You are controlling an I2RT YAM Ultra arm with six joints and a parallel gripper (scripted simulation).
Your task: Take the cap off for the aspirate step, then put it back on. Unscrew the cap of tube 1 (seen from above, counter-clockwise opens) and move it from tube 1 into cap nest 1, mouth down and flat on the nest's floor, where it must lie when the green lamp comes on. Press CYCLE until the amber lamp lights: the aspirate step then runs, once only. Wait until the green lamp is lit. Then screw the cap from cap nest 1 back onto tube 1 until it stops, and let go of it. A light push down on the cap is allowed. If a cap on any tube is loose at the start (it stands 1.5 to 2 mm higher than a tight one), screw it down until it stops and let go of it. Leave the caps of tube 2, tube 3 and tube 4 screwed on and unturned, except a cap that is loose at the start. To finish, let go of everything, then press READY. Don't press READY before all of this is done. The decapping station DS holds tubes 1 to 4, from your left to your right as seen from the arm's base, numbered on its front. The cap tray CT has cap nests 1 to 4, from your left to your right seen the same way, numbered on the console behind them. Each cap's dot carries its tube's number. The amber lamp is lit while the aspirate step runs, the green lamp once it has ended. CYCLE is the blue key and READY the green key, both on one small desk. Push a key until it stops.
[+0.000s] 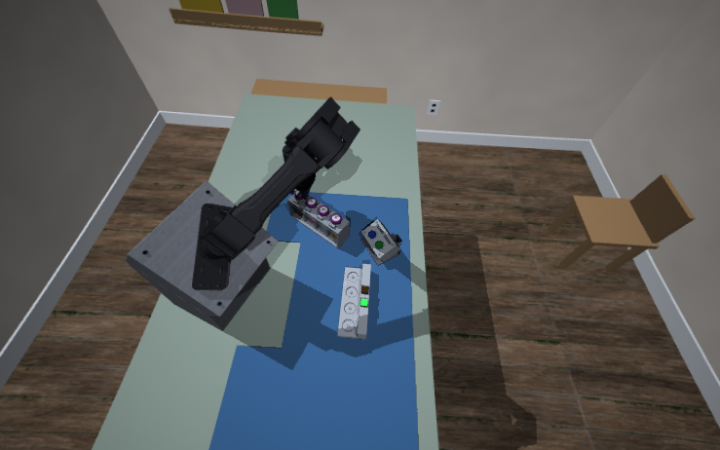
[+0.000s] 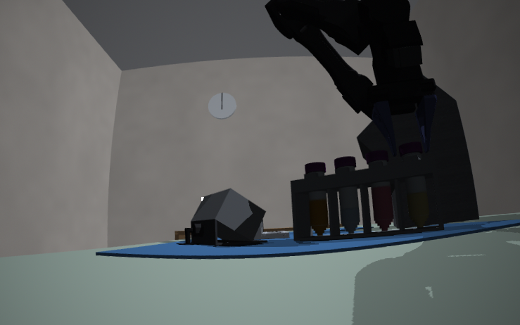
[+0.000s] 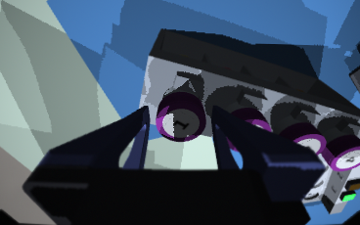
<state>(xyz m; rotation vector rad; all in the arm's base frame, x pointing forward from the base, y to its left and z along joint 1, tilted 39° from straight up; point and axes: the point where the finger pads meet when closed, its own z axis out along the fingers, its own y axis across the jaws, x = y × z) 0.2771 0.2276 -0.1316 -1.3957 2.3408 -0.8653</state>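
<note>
Right now the threaded neck of tube 1 is right at my hand. Also, from my hand: green ready key (220 mm ahead, 220 mm to the right, 50 mm below); then key desk (220 mm ahead, 200 mm to the right, 70 mm below); then blue cycle key (210 mm ahead, 170 mm to the right, 50 mm below).
</note>
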